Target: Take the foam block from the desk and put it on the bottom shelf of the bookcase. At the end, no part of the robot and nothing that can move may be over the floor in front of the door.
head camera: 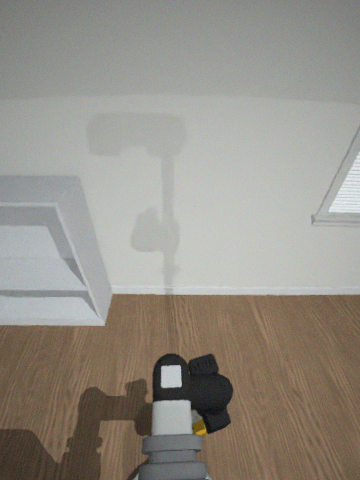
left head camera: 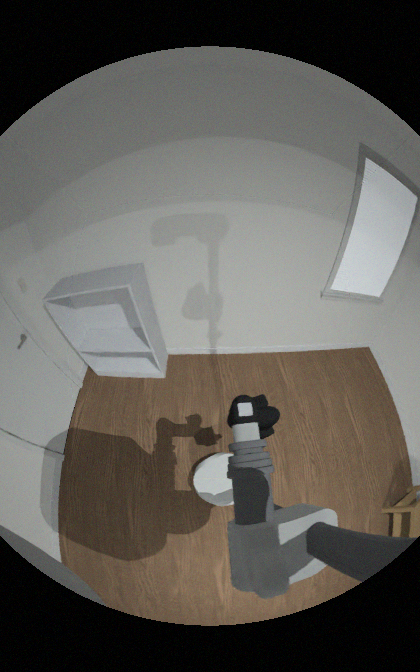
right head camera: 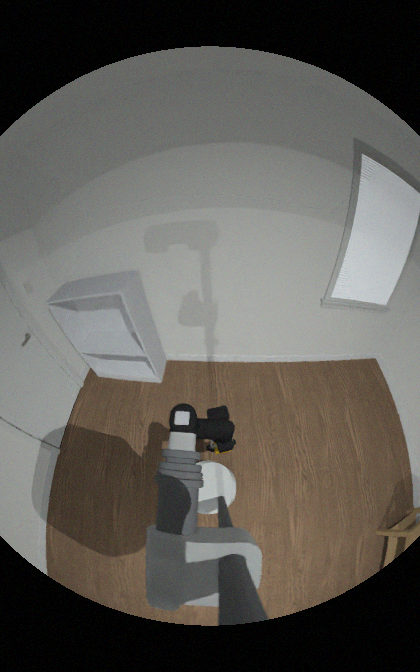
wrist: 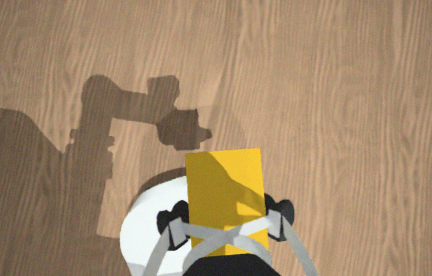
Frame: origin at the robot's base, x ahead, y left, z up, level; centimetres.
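Where they show: gripper, between the fingertips: (head camera: pixel 200 421) (wrist: pixel 222 212).
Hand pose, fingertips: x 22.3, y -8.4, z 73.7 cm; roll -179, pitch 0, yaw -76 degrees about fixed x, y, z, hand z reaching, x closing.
Note:
After its pixels a point has its place.
My gripper (wrist: pixel 222 212) {x 22.3, y -8.4, z 73.7 cm} is shut on the yellow foam block (wrist: pixel 225 185) {x 25.4, y -8.2, z 78.6 cm} (head camera: pixel 200 427) {x 20.3, y -7.8, z 78.7 cm} (right head camera: pixel 223 452) and holds it above the floor, with a fingertip on each side. The arm's wrist hides most of the block in the head camera view. The light grey bookcase (head camera: pixel 92 250) {x 113.0, y 48.6, z 57.8 cm} (left head camera: pixel 152 325) (right head camera: pixel 146 330) stands against the far wall at the left, apart from the gripper. Its bottom shelf (head camera: pixel 40 307) {x 104.7, y 97.4, z 7.3 cm} (left head camera: pixel 122 364) (right head camera: pixel 120 369) is low, near the floor. The door (left head camera: pixel 30 380) (right head camera: pixel 30 385) shows at the left edge. The desk does not show clearly.
The robot's round white base (left head camera: pixel 212 480) (right head camera: pixel 220 487) (wrist: pixel 150 225) {x 3.7, y 11.2, z 18.7 cm} is below the arm. A wooden piece of furniture (left head camera: pixel 397 510) (right head camera: pixel 395 532) stands at the lower right. A window (left head camera: pixel 375 230) (right head camera: pixel 375 235) is on the right. Robot shadows fall on the floor and far wall.

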